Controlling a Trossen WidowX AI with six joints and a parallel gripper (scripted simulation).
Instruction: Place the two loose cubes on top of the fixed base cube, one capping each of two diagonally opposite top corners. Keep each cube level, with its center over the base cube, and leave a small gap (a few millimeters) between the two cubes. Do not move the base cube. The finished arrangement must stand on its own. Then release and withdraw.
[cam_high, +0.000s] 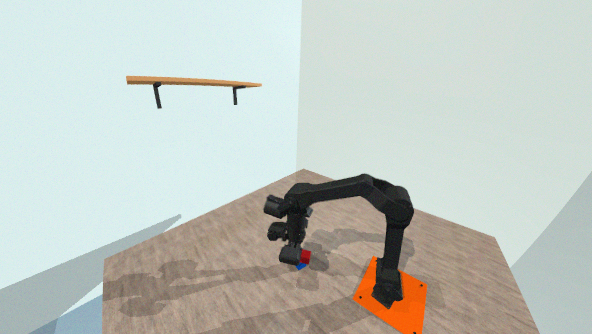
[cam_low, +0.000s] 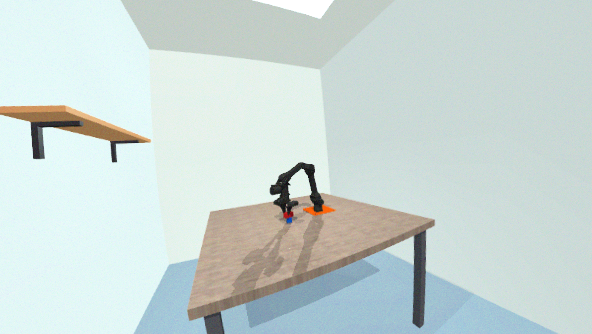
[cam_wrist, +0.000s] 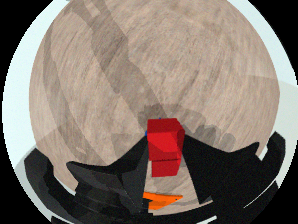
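My gripper tip is now 4 cm above the blue cube, 2 cm past it and 1 cm to the left of it.
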